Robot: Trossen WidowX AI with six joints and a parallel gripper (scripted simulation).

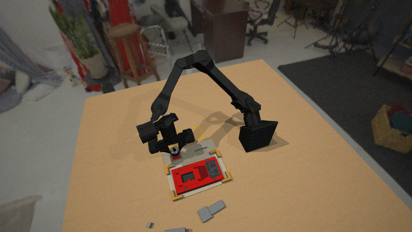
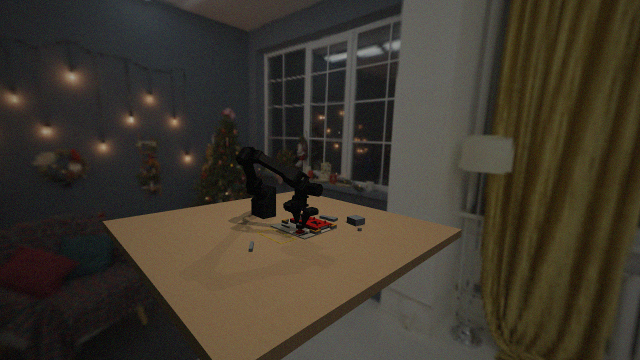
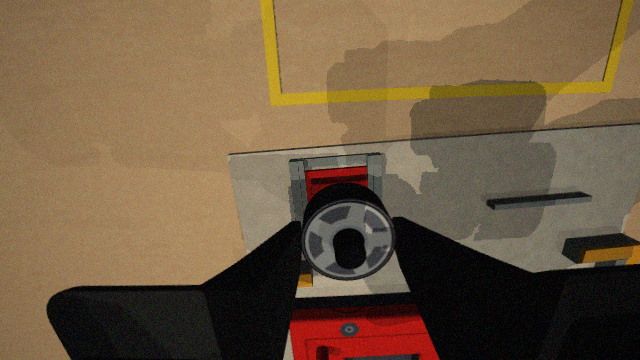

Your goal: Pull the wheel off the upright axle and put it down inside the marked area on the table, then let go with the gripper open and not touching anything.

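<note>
Right now my gripper tip is right at the wheel.
</note>
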